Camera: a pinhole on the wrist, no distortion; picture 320 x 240 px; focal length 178.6 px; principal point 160.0 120.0 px. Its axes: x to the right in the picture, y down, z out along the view. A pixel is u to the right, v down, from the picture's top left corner.
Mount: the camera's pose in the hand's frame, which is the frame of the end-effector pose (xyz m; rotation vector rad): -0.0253 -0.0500 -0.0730 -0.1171 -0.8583 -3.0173
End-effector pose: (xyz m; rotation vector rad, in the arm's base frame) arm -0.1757 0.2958 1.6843 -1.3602 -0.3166 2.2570
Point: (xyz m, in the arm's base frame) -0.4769 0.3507 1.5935
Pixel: 45 148
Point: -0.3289 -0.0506 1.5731
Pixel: outside the picture
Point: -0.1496 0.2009 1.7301
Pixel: 285 29
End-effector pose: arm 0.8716 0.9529 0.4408 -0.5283 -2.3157 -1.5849
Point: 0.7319 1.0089 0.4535
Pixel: outside the picture
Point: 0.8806 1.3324 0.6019
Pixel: 121 95
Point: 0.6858 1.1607 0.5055
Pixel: 13 160
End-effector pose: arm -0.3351 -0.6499 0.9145 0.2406 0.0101 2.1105
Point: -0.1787 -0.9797 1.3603
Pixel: 261 179
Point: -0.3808 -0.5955 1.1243
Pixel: 90 167
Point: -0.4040 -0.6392 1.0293
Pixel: 98 116
